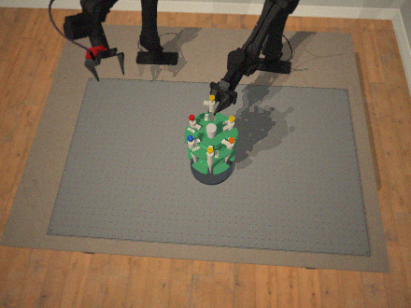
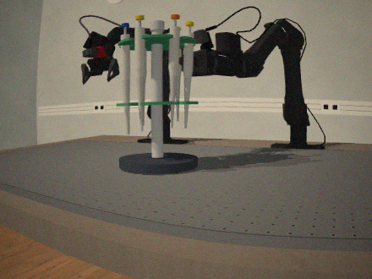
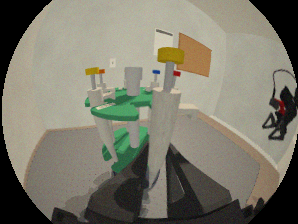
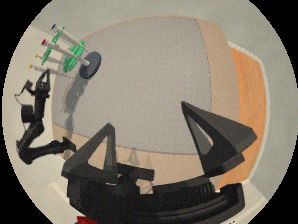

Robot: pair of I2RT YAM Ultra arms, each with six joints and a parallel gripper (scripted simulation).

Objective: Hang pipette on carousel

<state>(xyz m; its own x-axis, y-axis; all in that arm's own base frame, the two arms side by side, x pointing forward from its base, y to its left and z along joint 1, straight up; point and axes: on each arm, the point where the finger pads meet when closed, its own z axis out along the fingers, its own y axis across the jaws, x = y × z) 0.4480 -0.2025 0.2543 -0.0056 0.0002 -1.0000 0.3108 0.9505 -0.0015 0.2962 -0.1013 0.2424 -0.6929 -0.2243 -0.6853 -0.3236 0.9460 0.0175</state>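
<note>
Right now the pipette is 20 mm below my left hand and 10 mm to the right of it.
</note>
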